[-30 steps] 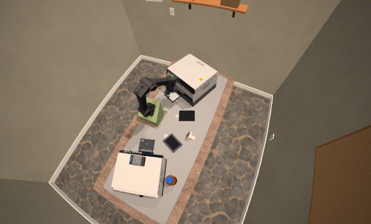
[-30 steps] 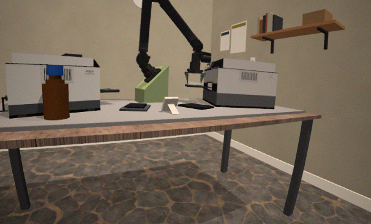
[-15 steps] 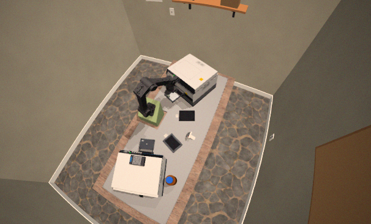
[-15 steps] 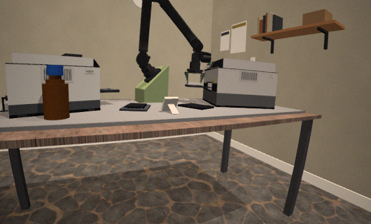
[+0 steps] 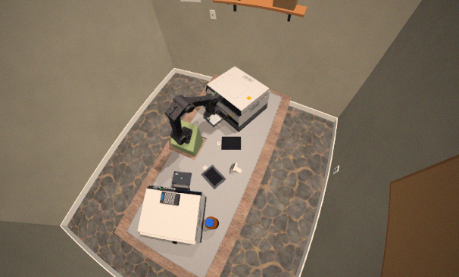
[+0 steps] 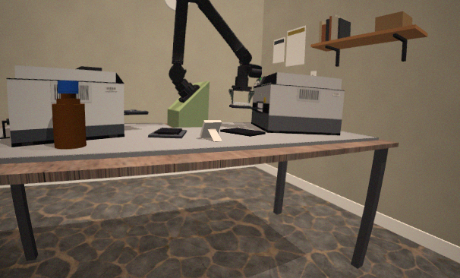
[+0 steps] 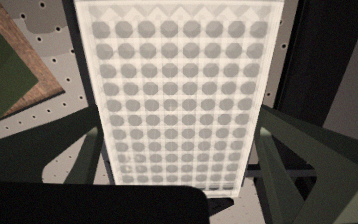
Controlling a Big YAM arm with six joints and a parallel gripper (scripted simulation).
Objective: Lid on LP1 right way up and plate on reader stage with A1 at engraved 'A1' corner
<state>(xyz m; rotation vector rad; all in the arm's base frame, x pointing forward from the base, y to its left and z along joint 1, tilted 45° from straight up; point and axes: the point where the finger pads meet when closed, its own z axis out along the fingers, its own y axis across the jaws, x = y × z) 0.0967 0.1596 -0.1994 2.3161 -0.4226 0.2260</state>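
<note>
My gripper is now right at the lidded white well plate. Round my hand: black pad 22 cm ahead, 10 cm to the right, 12 cm below; dark lid 22 cm ahead, 42 cm to the right, 11 cm below; grey pad 22 cm ahead, 42 cm to the right, 12 cm below.
</note>
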